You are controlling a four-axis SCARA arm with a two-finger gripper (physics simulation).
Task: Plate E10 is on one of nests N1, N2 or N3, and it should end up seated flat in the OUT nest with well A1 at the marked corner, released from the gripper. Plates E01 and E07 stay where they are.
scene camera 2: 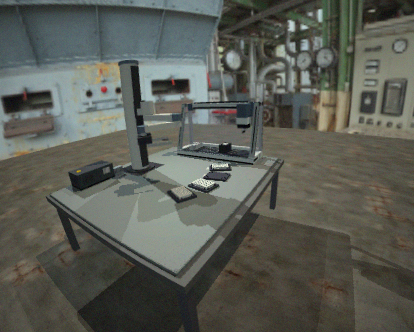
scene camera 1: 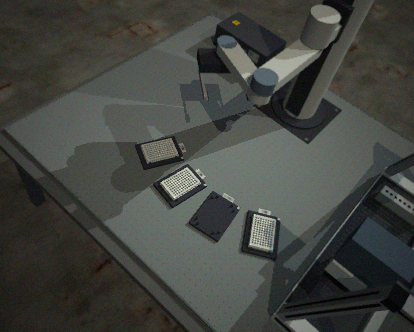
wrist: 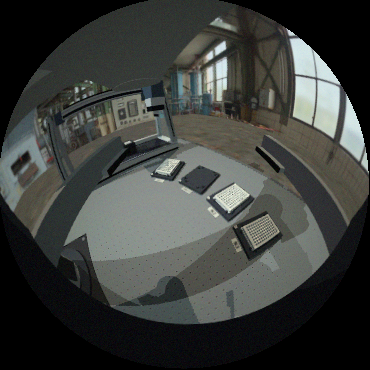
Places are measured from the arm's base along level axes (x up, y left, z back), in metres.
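Pixels of known places: gripper, fingertip midpoint: point(scene camera 2: 169, 140) point(scene camera 1: 228, 99) point(wrist: 194, 136); arm's base, link origin: point(scene camera 2: 141, 168) point(scene camera 1: 297, 110) point(wrist: 71, 278).
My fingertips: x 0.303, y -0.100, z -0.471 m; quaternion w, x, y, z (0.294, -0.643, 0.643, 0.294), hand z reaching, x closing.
Ahead of a thing's pixels: the offset from my fingertips to its top centre. Level surfaces: height alone.
Three plates sit in dark nests: a beige one @[dx -0.264, dy -0.142, dz -0.178 m] point(scene camera 1: 160, 150) point(scene camera 2: 182, 193) point(wrist: 261, 231), a white one @[dx -0.264, dy +0.019, dz -0.228 m] point(scene camera 1: 181, 183) point(scene camera 2: 204, 185) point(wrist: 231, 197) beside it, and another white one @[dx -0.264, dy +0.361, dz -0.169 m] point(scene camera 1: 262, 232) point(scene camera 2: 220, 166) point(wrist: 168, 168) at the far end of the row. A dark nest @[dx -0.269, dy +0.195, dz -0.232 m] point(scene camera 1: 215, 215) point(scene camera 2: 217, 176) point(wrist: 200, 179) between the white plates holds no plate. The labels are too small to read, so I cannot tell which plate is E10. My gripper point(wrist: 194, 136) is open and empty, raised above the table away from the nests; one finger point(scene camera 1: 204, 87) shows in scene camera 1.
A black box point(scene camera 1: 255, 37) point(scene camera 2: 91, 176) with a yellow mark stands on the table @[dx -0.291 m] point(scene camera 1: 280, 175) point(scene camera 2: 165, 240) near the arm's column point(scene camera 1: 320, 85) point(scene camera 2: 131, 115). A gantry frame point(scene camera 2: 215, 105) stands past the end of the nest row.
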